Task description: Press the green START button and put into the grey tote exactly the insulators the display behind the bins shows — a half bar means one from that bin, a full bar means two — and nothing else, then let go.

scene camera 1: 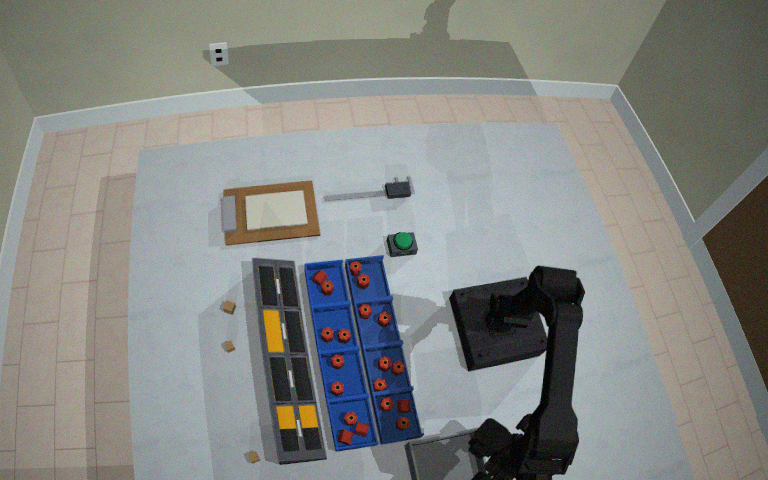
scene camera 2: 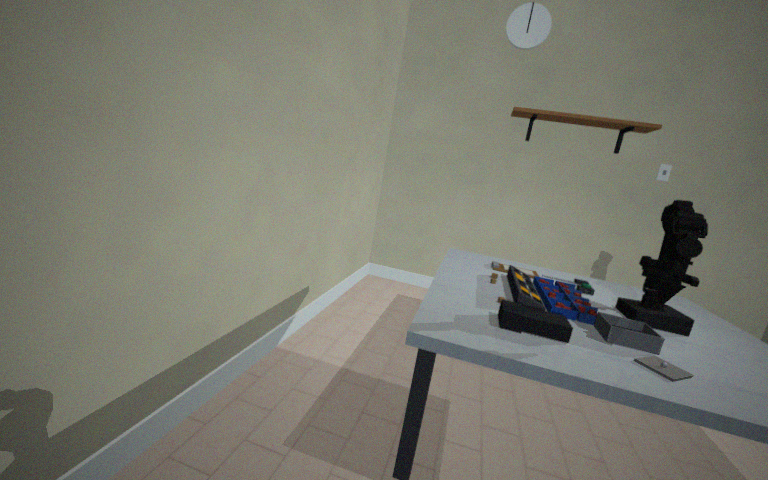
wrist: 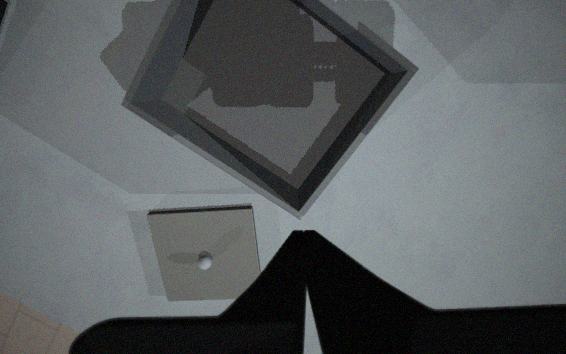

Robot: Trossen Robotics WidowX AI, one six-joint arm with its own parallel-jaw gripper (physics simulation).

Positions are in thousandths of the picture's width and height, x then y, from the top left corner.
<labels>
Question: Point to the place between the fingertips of the gripper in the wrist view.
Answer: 536,682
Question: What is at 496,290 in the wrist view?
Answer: A grey tote.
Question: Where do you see a dark box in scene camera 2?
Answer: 667,659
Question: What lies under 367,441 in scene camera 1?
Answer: A brown board with cream pad.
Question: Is the gripper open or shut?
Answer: Shut.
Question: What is the gripper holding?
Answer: Nothing.
</labels>
